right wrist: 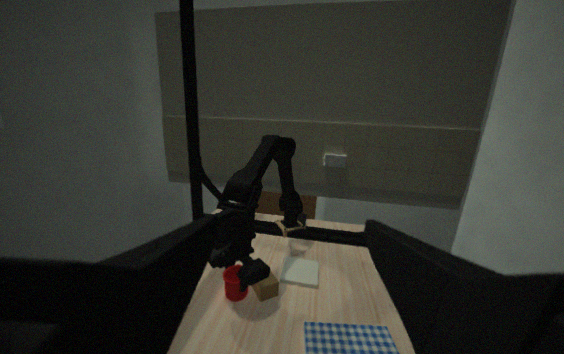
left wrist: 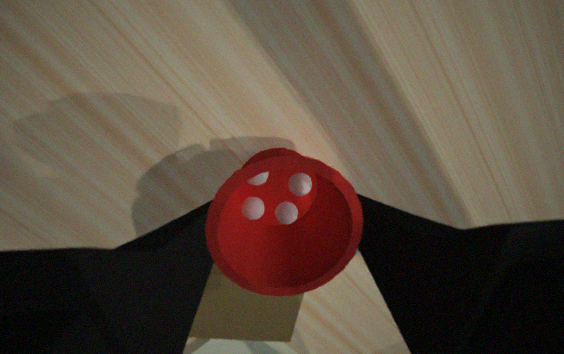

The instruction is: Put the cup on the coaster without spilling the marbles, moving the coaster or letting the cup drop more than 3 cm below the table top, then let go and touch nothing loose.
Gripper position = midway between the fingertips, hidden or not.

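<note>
I can see a red cup (left wrist: pixel 264 256) and a block (left wrist: pixel 226 311). There is a pale square coaster (right wrist: pixel 300 272) as well. My right gripper (right wrist: pixel 291 225) is visible to me, and so is my left gripper (left wrist: pixel 283 201), which the right wrist view shows too (right wrist: pixel 235 282).
</note>
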